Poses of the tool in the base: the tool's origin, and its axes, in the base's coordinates. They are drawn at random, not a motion.
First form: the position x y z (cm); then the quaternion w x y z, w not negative.
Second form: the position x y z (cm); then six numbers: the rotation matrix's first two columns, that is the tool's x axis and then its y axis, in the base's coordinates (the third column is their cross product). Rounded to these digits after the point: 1 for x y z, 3 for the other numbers.
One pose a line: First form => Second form
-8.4 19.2 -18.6 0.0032 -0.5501 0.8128 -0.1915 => -8.4 19.2 -18.6 -0.395 -0.896 0.205 -0.893 0.321 -0.315
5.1 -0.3 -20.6 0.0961 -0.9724 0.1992 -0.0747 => 5.1 -0.3 -20.6 0.909 -0.402 0.107 -0.373 -0.902 -0.217
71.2 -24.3 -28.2 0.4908 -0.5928 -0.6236 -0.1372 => 71.2 -24.3 -28.2 0.185 0.605 0.775 0.874 0.260 -0.411
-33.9 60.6 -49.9 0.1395 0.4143 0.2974 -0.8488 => -33.9 60.6 -49.9 -0.618 0.010 -0.786 0.483 -0.784 -0.389
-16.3 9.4 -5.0 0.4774 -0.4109 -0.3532 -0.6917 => -16.3 9.4 -5.0 -0.206 -0.370 0.906 0.951 -0.295 0.096
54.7 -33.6 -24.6 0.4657 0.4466 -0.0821 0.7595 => 54.7 -33.6 -24.6 -0.167 0.634 0.755 -0.781 -0.553 0.291
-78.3 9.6 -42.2 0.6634 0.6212 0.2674 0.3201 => -78.3 9.6 -42.2 0.652 0.757 0.043 -0.092 0.023 0.995
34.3 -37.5 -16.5 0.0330 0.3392 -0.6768 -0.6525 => 34.3 -37.5 -16.5 -0.768 -0.502 -0.398 -0.416 -0.082 0.906
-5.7 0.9 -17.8 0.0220 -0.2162 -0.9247 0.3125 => -5.7 0.9 -17.8 -0.906 0.414 -0.094 0.386 0.711 -0.587
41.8 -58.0 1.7 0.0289 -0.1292 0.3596 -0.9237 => 41.8 -58.0 1.7 -0.965 -0.146 0.218 -0.040 -0.740 -0.672
